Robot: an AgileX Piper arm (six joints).
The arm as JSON. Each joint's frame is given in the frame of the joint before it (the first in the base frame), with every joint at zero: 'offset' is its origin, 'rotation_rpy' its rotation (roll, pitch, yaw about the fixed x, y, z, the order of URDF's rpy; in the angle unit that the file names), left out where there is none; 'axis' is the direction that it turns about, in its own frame. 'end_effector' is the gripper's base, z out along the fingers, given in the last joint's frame.
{
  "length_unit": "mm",
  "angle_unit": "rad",
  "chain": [
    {
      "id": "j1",
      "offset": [
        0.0,
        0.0,
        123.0
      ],
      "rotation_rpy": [
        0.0,
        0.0,
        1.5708
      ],
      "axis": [
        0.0,
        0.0,
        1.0
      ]
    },
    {
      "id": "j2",
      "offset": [
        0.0,
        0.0,
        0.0
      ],
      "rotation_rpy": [
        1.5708,
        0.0,
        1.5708
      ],
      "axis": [
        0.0,
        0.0,
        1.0
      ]
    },
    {
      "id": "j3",
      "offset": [
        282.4,
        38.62,
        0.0
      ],
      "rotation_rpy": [
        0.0,
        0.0,
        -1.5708
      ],
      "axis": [
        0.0,
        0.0,
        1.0
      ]
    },
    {
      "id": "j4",
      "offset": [
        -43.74,
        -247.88,
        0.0
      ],
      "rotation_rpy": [
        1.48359,
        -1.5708,
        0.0
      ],
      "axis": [
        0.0,
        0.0,
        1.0
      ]
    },
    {
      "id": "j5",
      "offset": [
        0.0,
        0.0,
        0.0
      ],
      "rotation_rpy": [
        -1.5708,
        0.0,
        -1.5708
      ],
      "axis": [
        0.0,
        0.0,
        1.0
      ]
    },
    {
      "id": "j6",
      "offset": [
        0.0,
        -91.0,
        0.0
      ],
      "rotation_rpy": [
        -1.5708,
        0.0,
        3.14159
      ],
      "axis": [
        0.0,
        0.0,
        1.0
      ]
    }
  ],
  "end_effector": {
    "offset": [
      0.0,
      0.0,
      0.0
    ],
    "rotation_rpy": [
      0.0,
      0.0,
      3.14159
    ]
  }
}
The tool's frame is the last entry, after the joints.
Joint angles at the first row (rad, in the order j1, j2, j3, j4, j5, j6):
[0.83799, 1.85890, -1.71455, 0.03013, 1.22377, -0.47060]
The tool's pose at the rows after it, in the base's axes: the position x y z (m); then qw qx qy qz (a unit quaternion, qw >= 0):
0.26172 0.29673 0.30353 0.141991 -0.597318 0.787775 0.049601
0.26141 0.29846 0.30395 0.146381 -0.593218 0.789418 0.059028
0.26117 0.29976 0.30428 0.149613 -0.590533 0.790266 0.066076
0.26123 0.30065 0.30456 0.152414 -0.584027 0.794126 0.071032
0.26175 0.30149 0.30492 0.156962 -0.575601 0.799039 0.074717
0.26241 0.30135 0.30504 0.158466 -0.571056 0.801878 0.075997
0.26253 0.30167 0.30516 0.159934 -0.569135 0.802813 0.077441
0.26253 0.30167 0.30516 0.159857 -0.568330 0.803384 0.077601
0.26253 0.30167 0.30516 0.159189 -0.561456 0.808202 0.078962
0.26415 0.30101 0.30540 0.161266 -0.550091 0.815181 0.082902
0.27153 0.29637 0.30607 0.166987 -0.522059 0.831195 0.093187
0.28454 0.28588 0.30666 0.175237 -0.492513 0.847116 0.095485
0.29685 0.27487 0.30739 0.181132 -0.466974 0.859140 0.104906
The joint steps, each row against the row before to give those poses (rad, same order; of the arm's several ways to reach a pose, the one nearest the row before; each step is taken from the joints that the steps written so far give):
[0.00000, 0.00003, -0.00002, 0.01631, -0.00866, 0.00148]
[-0.00001, -0.00003, 0.00002, 0.01662, -0.01245, 0.00477]
[0.00000, 0.00000, 0.00001, 0.01265, -0.00926, 0.00232]
[0.00002, 0.00002, -0.00003, 0.00673, -0.00805, 0.01346]
[-0.00001, -0.00001, -0.00002, 0.00249, -0.01129, 0.01865]
[-0.00157, -0.00001, 0.00003, 0.00070, -0.00385, 0.00896]
[-0.00001, 0.00000, 0.00001, 0.00166, -0.00372, 0.00372]
[0.00000, 0.00000, 0.00001, 0.00000, 0.00000, 0.00201]
[0.00000, 0.00000, 0.00000, 0.00000, 0.00000, 0.01706]
[-0.00492, -0.00002, 0.00001, 0.00417, -0.00663, 0.02088]
[-0.02447, 0.00003, -0.00002, 0.01593, -0.01684, 0.03644]
[-0.04201, -0.00003, 0.00005, 0.00443, -0.01657, 0.02431]
[-0.04556, 0.00002, -0.00005, 0.02496, -0.01363, 0.00467]

